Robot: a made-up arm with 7 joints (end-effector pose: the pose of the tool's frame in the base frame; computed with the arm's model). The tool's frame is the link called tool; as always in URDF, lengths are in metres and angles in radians. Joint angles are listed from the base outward.
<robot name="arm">
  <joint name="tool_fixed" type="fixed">
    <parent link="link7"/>
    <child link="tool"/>
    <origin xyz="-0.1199 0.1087 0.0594" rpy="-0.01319 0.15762 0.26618"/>
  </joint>
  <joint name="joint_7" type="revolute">
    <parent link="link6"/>
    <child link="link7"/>
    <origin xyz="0.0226 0.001 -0.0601" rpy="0 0 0"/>
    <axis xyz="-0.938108 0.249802 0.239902"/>
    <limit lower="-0.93" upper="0.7" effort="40" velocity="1.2"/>
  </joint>
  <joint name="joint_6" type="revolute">
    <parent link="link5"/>
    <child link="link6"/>
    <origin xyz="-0.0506 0.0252 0.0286" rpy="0 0 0"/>
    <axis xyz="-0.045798 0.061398 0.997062"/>
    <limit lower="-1.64" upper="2.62" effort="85" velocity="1.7"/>
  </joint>
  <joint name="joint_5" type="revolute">
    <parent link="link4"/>
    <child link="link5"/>
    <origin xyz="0.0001 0.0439 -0.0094" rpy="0 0 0"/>
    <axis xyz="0 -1 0"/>
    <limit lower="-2.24" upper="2.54" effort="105" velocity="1.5"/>
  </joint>
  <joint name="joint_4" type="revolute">
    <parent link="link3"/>
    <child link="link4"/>
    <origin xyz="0.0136 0.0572 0.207" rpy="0 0 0"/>
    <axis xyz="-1 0 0"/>
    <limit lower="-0.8" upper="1.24" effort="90" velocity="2.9"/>
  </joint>
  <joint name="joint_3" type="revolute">
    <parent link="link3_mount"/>
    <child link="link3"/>
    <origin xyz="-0.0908 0.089 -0.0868" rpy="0 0 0"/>
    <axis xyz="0 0 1"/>
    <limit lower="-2.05" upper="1.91" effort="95" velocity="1"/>
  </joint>
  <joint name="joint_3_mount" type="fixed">
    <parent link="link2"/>
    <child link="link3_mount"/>
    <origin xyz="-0.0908 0.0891 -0.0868" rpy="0 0 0"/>
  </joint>
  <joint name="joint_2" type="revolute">
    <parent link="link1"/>
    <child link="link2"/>
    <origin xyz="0.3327 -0.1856 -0.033" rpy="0 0 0"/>
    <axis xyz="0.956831 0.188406 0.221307"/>
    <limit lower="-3.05" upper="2.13" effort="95" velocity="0.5"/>
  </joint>
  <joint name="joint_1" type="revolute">
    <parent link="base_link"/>
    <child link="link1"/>
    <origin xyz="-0.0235 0.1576 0.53" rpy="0 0 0"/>
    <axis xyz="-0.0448 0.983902 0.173"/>
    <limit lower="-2.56" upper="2.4" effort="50" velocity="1.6"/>
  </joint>
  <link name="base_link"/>
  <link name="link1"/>
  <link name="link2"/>
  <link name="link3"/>
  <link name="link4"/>
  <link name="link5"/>
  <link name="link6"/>
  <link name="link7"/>
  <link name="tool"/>
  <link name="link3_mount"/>
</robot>
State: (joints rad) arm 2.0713 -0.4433 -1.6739 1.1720 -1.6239 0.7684 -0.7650
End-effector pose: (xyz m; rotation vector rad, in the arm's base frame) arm -0.1851 0.0720 0.1925 -1.2158 1.0098 -2.2031
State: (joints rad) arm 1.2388 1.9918 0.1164 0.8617 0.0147 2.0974 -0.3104
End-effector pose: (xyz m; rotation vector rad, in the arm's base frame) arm 0.2244 -0.2733 0.3781 1.9872 -0.4282 1.8876
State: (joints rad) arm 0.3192 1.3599 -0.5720 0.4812 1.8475 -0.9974 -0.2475
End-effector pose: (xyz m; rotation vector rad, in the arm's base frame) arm 0.2545 0.1353 0.7660 0.8623 -0.8845 -1.2256
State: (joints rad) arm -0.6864 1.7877 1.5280 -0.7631 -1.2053 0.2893 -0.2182
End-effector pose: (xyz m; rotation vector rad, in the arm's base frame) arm 0.0583 -0.4013 0.7084 0.6202 0.1797 -2.9397
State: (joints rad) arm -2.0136 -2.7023 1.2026 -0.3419 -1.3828 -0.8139 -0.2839
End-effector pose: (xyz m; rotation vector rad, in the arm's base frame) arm 0.2434 -0.4258 0.7359 0.6055 0.7270 -2.5921
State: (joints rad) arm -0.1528 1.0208 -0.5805 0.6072 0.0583 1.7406 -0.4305
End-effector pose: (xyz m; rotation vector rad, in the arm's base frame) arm 0.0212 -0.0201 0.8155 0.7226 0.3197 1.7530
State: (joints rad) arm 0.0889 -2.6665 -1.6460 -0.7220 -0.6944 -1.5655 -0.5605
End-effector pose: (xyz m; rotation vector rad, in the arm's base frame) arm 0.3610 -0.0147 0.2921 0.5270 -2.6787 -0.5151
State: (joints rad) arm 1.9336 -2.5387 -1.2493 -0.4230 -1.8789 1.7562 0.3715
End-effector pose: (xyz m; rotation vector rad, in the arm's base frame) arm -0.3022 -0.1035 0.3480 -0.2832 1.9532 1.7993
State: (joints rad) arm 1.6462 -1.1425 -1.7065 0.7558 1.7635 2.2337 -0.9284
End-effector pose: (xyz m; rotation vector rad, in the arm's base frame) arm -0.3149 0.0724 0.3079 1.9824 -2.1648 -0.8217
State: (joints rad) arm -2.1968 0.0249 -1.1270 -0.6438 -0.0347 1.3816 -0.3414
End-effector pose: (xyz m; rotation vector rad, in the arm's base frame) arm -0.1181 0.2721 0.6246 -0.3400 -2.5784 0.4556
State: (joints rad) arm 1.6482 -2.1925 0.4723 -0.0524 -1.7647 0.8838 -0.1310
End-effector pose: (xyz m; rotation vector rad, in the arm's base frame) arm -0.4364 -0.0806 0.1384 -1.6572 2.5912 -0.6128
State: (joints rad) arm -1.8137 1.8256 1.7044 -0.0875 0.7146 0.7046 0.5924
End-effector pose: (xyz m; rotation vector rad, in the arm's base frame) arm -0.0361 -0.0665 0.4736 0.1795 1.8123 -0.7748
